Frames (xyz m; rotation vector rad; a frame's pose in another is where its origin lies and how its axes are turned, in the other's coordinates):
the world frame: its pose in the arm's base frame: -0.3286 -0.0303 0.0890 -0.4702 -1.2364 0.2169
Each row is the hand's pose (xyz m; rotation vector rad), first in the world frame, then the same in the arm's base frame.
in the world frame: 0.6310 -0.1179 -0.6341 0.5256 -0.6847 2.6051
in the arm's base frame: 0.4617 -0.0212 0.5243 1.2406 0.2549 -2.7914
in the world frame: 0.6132 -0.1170 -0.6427 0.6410 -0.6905 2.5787
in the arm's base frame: 0.4641 -0.0296 0.5065 1.1296 0.2539 -2.8564
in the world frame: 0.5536 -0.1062 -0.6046 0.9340 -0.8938 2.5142
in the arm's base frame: 0.4100 -0.0357 0.4601 0.7515 0.3311 -2.8799
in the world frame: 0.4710 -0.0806 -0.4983 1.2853 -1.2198 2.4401
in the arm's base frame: 0.2855 -0.0226 0.4043 0.2911 0.3798 -2.7578
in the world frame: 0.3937 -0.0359 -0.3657 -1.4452 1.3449 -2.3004
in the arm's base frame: 0.1398 0.0155 0.3508 0.0123 0.2767 -2.5812
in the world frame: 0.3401 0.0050 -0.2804 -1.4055 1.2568 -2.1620
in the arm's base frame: 0.0459 0.0492 0.3076 -0.0678 0.1330 -2.4760
